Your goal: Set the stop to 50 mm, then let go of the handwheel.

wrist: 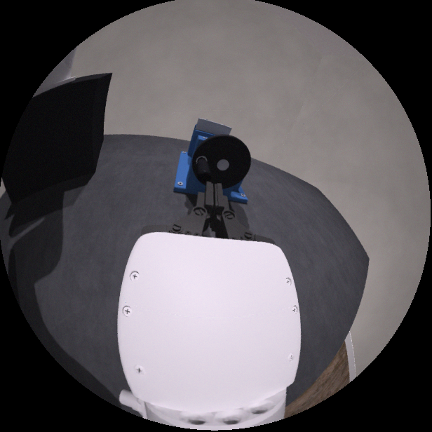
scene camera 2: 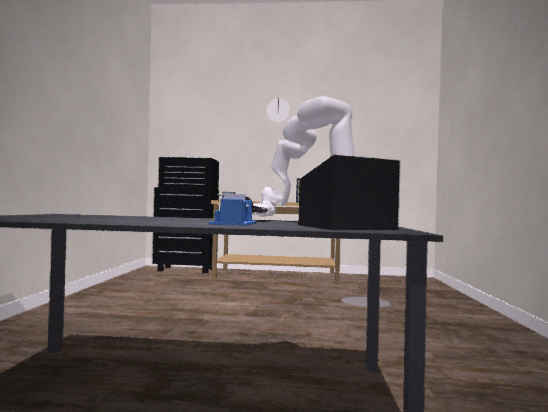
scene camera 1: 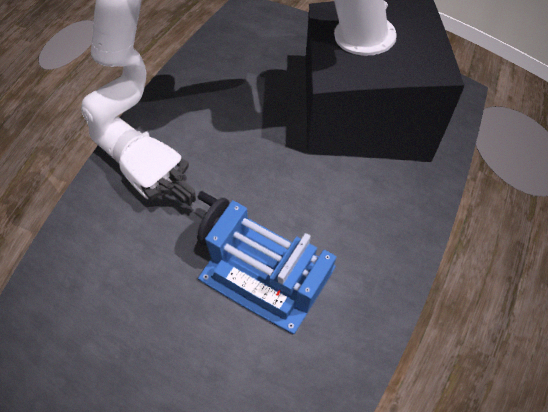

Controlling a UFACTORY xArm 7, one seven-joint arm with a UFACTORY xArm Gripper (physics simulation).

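Places are measured from the arm's base along level axes (x left, y back, z up), in metres.
Where they show: gripper, between the fingertips: [scene camera 1: 192, 199]; arm's base, origin of its link: [scene camera 1: 365, 35].
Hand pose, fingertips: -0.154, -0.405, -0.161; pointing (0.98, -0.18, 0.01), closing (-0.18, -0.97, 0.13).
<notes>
Things, the pixels of their centre, and the offset from my fingertips, as dx, dy, dz. "pt": a spot on its surface instead. Level surfaces: height alone.
- sliding block with a pale bar, middle of its body: [scene camera 1: 292, 265] [scene camera 2: 233, 201] +0.219, -0.037, +0.029
- red pointer, middle of its body: [scene camera 1: 278, 291] +0.218, -0.078, -0.005
- white scale, a spot on its surface: [scene camera 1: 250, 285] pt +0.171, -0.090, -0.006
- black handwheel, a spot on its surface: [scene camera 1: 206, 226] pt +0.067, -0.049, +0.044
- knob, middle of its body: [scene camera 1: 210, 200] +0.035, +0.008, +0.012
- dark table, height of its surface: dz -0.061
The blue stop device [scene camera 1: 227, 227] [scene camera 2: 232, 212] [wrist: 182, 172] stands on the table. Its stop, a sliding block with a pale bar [scene camera 1: 294, 258] [wrist: 214, 126], sits toward the end away from the handwheel. The red pointer [scene camera 1: 278, 293] is near the 80 end of the white scale [scene camera 1: 250, 285]; its exact reading is too small to tell. The black handwheel [scene camera 1: 206, 226] [wrist: 235, 150] has a knob [scene camera 1: 205, 198] [wrist: 203, 167] at the left of its face in the wrist view. My gripper [scene camera 1: 200, 213] [wrist: 211, 193] is shut and empty, its tips at the wheel's lower rim, beside and below the knob. Contact is unclear.
The arm's black pedestal [scene camera 1: 380, 120] [scene camera 2: 350, 195] [wrist: 60, 135] stands on the dark table [scene camera 1: 225, 365] [scene camera 2: 125, 222] [wrist: 310, 240]. A black drawer cabinet [scene camera 2: 185, 200] and a wooden bench [scene camera 2: 277, 260] stand behind the table in scene camera 2.
</notes>
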